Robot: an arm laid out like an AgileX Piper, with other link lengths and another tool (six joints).
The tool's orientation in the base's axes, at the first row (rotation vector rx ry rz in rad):
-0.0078 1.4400 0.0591
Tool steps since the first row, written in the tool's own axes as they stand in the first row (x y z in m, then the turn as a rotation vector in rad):
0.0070 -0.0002 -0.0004 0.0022 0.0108 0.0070
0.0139 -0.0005 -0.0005 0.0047 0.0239 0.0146
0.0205 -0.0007 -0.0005 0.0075 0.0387 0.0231
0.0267 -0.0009 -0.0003 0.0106 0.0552 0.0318
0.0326 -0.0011 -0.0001 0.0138 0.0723 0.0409
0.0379 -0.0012 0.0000 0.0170 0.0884 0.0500
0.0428 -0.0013 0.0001 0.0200 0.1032 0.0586
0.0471 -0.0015 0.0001 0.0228 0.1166 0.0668
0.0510 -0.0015 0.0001 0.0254 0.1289 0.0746
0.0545 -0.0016 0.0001 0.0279 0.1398 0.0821
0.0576 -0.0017 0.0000 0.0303 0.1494 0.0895
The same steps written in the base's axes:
0.0005 0.0000 -0.0070 0.0067 0.0112 -0.0009
0.0013 0.0000 -0.0139 0.0140 0.0246 -0.0020
0.0022 0.0000 -0.0204 0.0221 0.0399 -0.0032
0.0032 0.0000 -0.0265 0.0304 0.0568 -0.0047
0.0042 0.0001 -0.0324 0.0390 0.0744 -0.0061
0.0050 0.0002 -0.0376 0.0477 0.0909 -0.0076
0.0057 0.0002 -0.0424 0.0559 0.1062 -0.0090
0.0063 0.0002 -0.0467 0.0638 0.1200 -0.0103
0.0068 0.0003 -0.0506 0.0713 0.1327 -0.0115
0.0072 0.0004 -0.0540 0.0786 0.1440 -0.0127
0.0075 0.0004 -0.0571 0.0858 0.1539 -0.0138

